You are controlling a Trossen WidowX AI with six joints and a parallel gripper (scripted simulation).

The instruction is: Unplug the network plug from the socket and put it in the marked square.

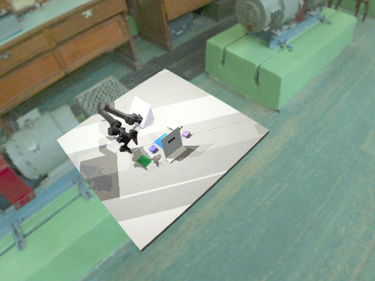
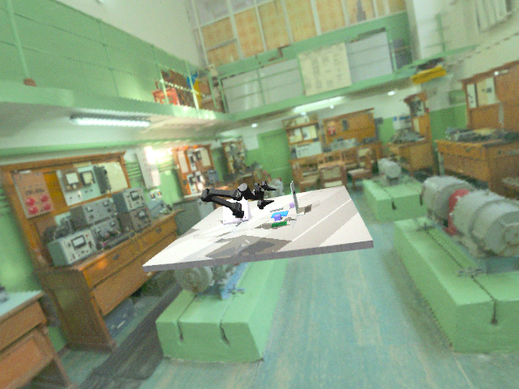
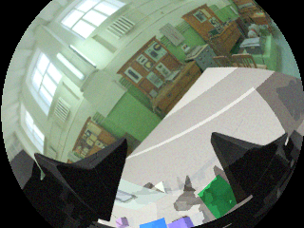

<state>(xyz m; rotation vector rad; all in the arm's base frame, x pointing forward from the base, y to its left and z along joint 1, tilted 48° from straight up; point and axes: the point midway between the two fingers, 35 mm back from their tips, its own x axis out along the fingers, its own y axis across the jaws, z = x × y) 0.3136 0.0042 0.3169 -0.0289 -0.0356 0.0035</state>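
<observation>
Now: gripper tip 260 mm to the right of the green plug, 60 mm above it and 50 mm short of it. Also, from my gripper tip: flat blue square: 260 mm to the left, 210 mm below, 80 mm behind; upright grey panel: 260 mm to the left, 110 mm below, 70 mm ahead.
</observation>
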